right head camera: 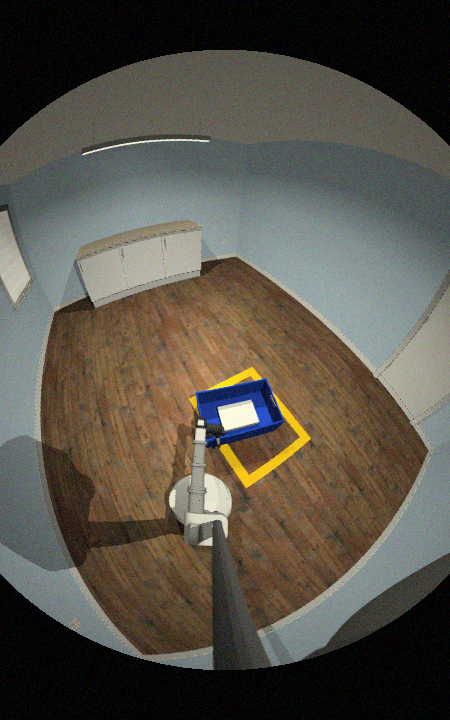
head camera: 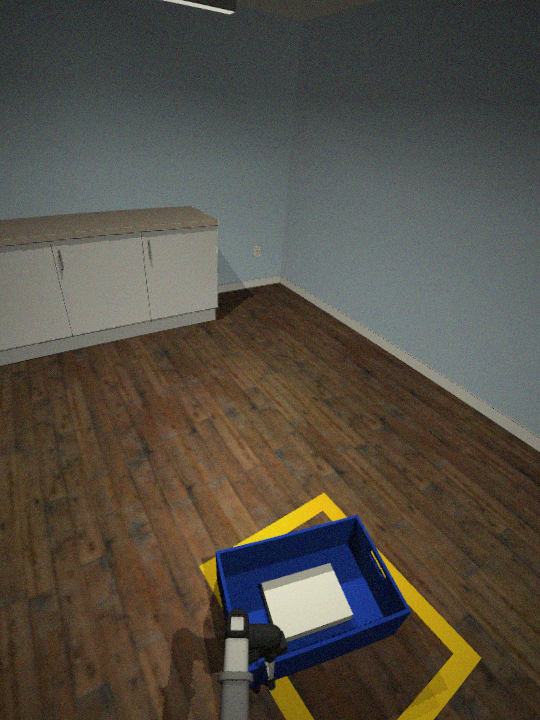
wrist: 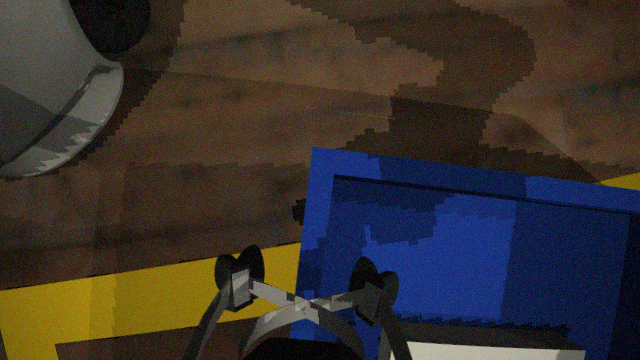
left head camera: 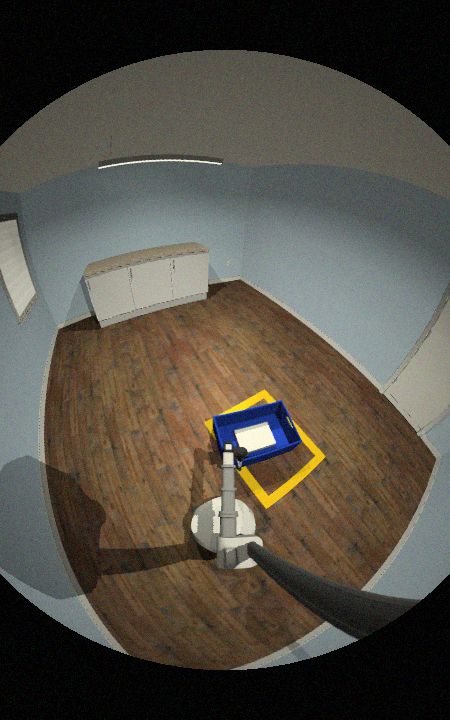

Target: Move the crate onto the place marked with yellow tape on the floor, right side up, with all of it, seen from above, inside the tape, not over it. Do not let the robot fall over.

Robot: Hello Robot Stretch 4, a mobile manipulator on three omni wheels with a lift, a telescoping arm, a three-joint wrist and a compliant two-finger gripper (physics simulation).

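Places are measured from the robot's base along level axes (x ahead, y left, z up), in millimetres.
Pixels of known places: gripper, fingertip midpoint: (right head camera: 216, 440) (head camera: 265, 669) (left head camera: 236, 463).
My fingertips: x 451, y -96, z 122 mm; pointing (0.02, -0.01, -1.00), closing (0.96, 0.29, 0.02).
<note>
Behind a point stands the place of what it marks.
The blue crate (head camera: 363, 593) {x 736, y -507, z -9 mm} (left head camera: 283, 424) {x 799, y -524, z 53 mm} (right head camera: 267, 414) {x 718, y -529, z -9 mm} (wrist: 450, 260) {x 602, y -59, z -9 mm} is right side up and holds a white box (head camera: 308, 601) {x 689, y -269, z 44 mm} (left head camera: 255, 438) {x 681, y -266, z 44 mm} (right head camera: 237, 415) {x 686, y -259, z 44 mm} (wrist: 475, 352) {x 642, y -131, z 44 mm}. Its left end covers part of the left strip of the yellow tape (head camera: 433, 619) {x 631, y -776, z -27 mm} (left head camera: 294, 477) {x 335, y -582, z -26 mm} (right head camera: 278, 457) {x 337, y -598, z -26 mm} (wrist: 150, 300) {x 306, y -238, z -27 mm}, and the near left corner reaches beyond it. I cannot tell whether the crate is lifted slightly. My gripper (head camera: 262, 686) (left head camera: 239, 466) {x 451, y -96, z 122 mm} (right head camera: 213, 443) {x 451, y -96, z 122 mm} (wrist: 307, 272) {x 451, y -96, z 122 mm} straddles the near long wall close to that corner and is shut on it; the contact itself is unclear.
My round base (left head camera: 204, 523) {x 11, y 117, z 187 mm} (right head camera: 183, 499) {x 6, y 105, z 187 mm} stands near the tape's left near side; its edge also shows in the wrist view (wrist: 65, 135) {x 174, y -91, z 28 mm}. A low white cabinet (head camera: 104, 290) {x 2595, y 1064, z 440 mm} (left head camera: 151, 289) {x 2599, y 1057, z 373 mm} (right head camera: 143, 265) {x 2604, y 1051, z 415 mm} stands at the far wall. Walls border the wooden floor.
</note>
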